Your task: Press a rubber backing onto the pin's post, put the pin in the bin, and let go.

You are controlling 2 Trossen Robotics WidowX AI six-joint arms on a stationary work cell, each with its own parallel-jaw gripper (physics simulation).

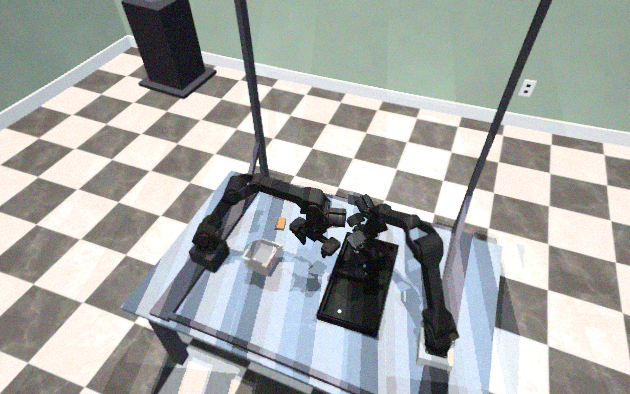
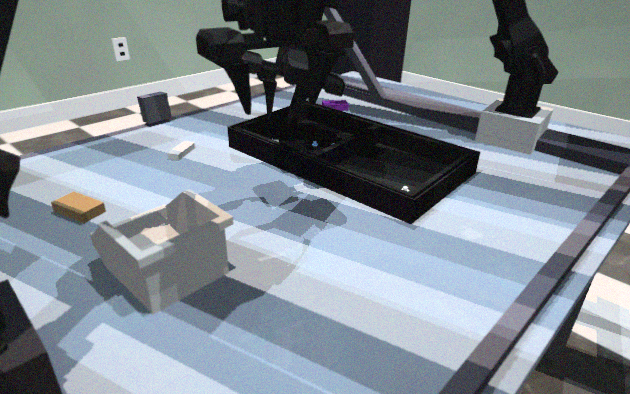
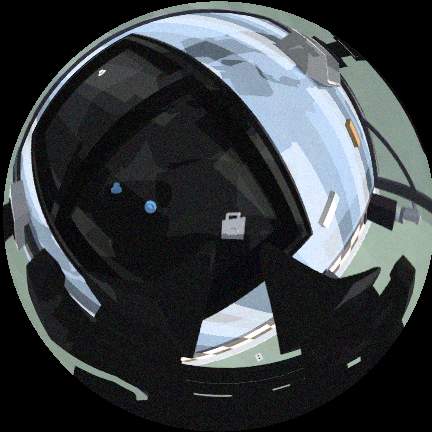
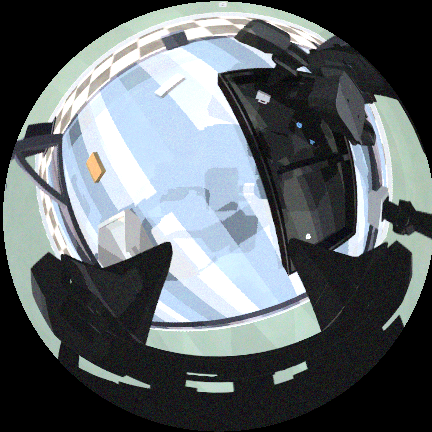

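Where they show: left gripper, fingertip midpoint: [image 1: 360, 245] [image 2: 277, 120] [image 3: 238, 247] [image 4: 276, 89]; right gripper, fingertip midpoint: [image 1: 314, 251] [image 2: 281, 108] [image 4: 232, 247]; left arm's base, link origin: [image 1: 436, 345] [image 2: 517, 110] [image 4: 384, 208]; right arm's base, link origin: [image 1: 207, 246].
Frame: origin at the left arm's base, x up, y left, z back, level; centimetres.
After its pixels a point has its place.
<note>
The pin [image 3: 233, 227] @[z -30.8, x -5.0, y -33.3 cm] [image 4: 263, 96] @[z -30.7, x -5.2, y -33.4 cm], a small grey padlock-shaped piece, lies inside the black tray [image 1: 348, 326] @[z -27.9, x -3.9, y -0.8 cm] [image 2: 280, 160] @[z -37.4, x -4.3, y -26.0 cm] [image 4: 265, 180] @[z -37.8, x -3.3, y -20.3 cm], in its far compartment. Its post cannot be made out. A round blue rubber backing [image 3: 150, 206] @[z -27.1, x -4.7, y -26.8 cm] [image 4: 299, 125] @[z -27.0, x -4.9, y -26.6 cm] and a second blue backing [image 3: 116, 188] @[z -26.0, x -4.4, y -23.5 cm] [image 4: 312, 142] @[z -25.8, x -4.7, y -23.1 cm] lie in the same compartment. My left gripper [image 1: 363, 246] @[z -30.1, x -1.2, y -32.7 cm] [image 3: 238, 247] @[z -30.1, x -1.2, y -32.7 cm] is partly open and empty, close over the pin. My right gripper [image 1: 314, 249] @[z -44.7, x 7.8, y -19.5 cm] [image 4: 232, 247] @[z -44.7, x 7.8, y -19.5 cm] is wide open and empty, above the table beside the tray. The grey bin [image 1: 261, 265] @[z -62.9, x 1.2, y -13.1 cm] [image 2: 200, 265] @[z -64.7, x -2.9, y -14.0 cm] [image 4: 135, 230] @[z -60.1, x -3.2, y -22.3 cm] stands left of the tray.
A small white piece [image 1: 339, 311] @[z -32.0, x -4.8, y -5.8 cm] [image 2: 405, 188] @[z -32.3, x -4.7, y -6.0 cm] [image 3: 102, 72] [image 4: 308, 236] @[z -32.2, x -4.7, y -6.2 cm] lies in the tray's near compartment. An orange block [image 1: 281, 223] @[z -64.0, x -4.4, y -38.1 cm] [image 2: 77, 205] @[z -64.8, x -4.4, y -37.7 cm], a white block [image 2: 181, 150] @[z -44.4, x -4.8, y -42.1 cm], a purple block [image 2: 335, 104] @[z -7.7, x -4.5, y -35.4 cm] and a dark block [image 2: 154, 107] @[z -38.1, x -2.3, y -57.2 cm] lie around. The two grippers are close together.
</note>
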